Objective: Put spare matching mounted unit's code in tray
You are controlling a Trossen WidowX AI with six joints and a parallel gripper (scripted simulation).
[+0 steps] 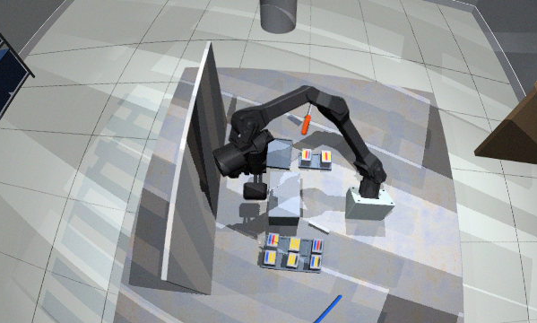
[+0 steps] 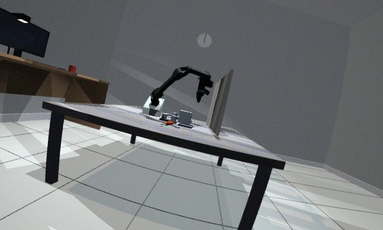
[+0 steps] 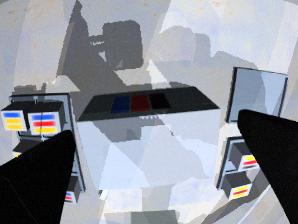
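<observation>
The grey spare block lies 220 mm behind my gripper tip, 140 mm to the left of it and 160 mm below it. Also, from my gripper tip: mounted unit 80 mm behind, 150 mm below; flat grey tray 30 mm behind, 220 mm to the right, 190 mm below; blue pen 290 mm behind, 360 mm to the left, 190 mm below.
</observation>
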